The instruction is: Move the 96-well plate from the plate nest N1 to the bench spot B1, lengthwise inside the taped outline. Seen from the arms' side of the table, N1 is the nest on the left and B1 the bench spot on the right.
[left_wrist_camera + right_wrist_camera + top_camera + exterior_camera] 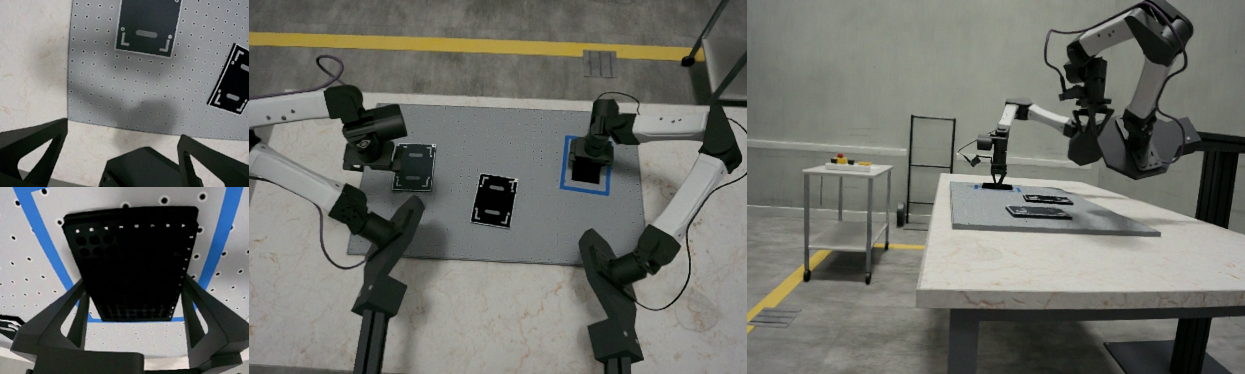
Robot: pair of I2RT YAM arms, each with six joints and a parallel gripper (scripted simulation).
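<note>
My right gripper is now right at the black 96-well plate. Round my right hand: nest N1: 110 mm behind, 530 mm to the left, 10 mm below; black nest: 180 mm behind, 260 mm to the left, 10 mm below; grey perforated board: 100 mm behind, 260 mm to the left, 20 mm below.
</note>
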